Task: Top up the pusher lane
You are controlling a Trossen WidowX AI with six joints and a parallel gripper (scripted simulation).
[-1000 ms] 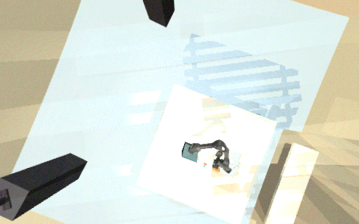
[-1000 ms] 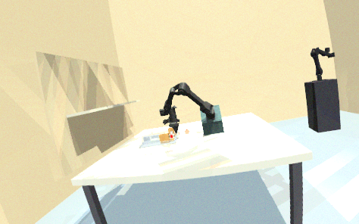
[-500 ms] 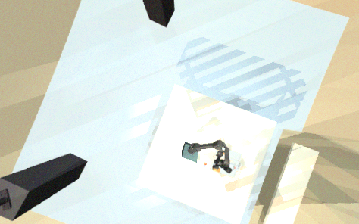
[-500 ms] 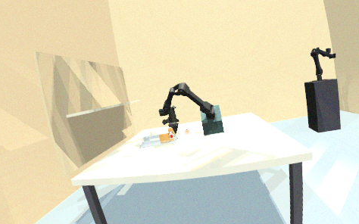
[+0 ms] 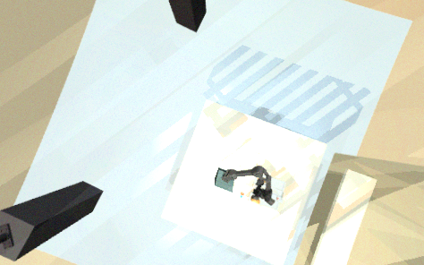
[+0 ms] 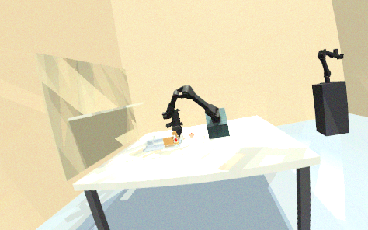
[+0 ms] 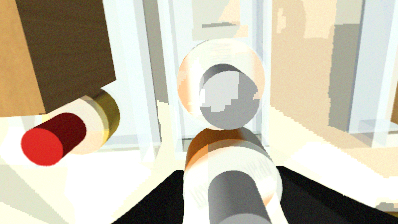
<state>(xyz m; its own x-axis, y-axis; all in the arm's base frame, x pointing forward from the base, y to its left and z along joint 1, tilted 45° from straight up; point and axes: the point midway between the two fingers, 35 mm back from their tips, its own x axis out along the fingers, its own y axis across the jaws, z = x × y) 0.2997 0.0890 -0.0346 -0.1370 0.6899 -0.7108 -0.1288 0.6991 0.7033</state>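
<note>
Now: the lane fixture 18 cm ahead of my gripper tip and 3 cm below it.
</note>
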